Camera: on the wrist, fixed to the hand. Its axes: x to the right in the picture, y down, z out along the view.
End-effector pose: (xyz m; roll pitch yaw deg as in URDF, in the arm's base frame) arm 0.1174 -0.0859 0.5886 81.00 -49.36 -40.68
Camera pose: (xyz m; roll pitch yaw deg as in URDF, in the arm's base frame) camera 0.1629 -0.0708 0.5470 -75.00 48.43 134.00
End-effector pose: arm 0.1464 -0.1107 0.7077 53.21 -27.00 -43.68
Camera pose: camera 0.1664 -0.1090 0.6475 -45.03 27.88 132.36
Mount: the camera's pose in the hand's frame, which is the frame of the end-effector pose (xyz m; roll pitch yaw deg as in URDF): -0.0155 -0.0388 -0.0478 9.97 3.36 178.65
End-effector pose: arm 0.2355 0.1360 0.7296 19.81 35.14 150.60
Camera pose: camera 0.2857 0.1310 0.6910 -8.22 -32.40 -32.25
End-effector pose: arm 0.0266 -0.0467 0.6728 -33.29 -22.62 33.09
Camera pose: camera 0.0527 -0.0997 0.6496 43.63 26.17 -146.11
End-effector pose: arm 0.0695 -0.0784 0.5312 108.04 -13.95 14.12
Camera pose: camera 0.0461 -0.0250 0.5060 -98.66 11.61 -168.71
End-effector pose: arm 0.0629 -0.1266 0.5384 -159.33 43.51 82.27
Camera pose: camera 0.0475 -0.0953 0.5914 166.85 -46.13 -94.20
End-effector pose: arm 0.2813 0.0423 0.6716 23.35 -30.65 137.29
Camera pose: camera 0.2802 0.0660 0.6127 -14.96 33.16 -45.78
